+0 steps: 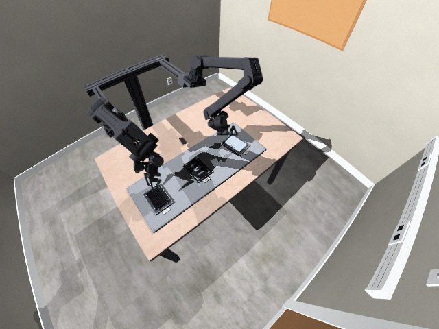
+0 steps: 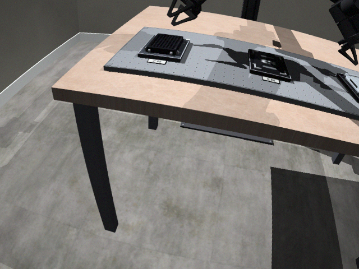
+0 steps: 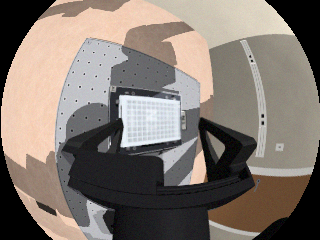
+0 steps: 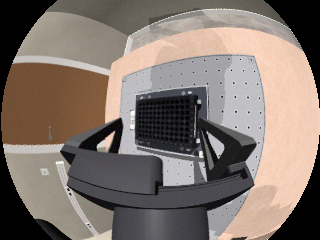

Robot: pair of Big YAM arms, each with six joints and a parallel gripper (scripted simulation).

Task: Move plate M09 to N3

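Right now my right hand is 40 mm short of the nest N2, 10 mm to the left of it and 80 mm above it.
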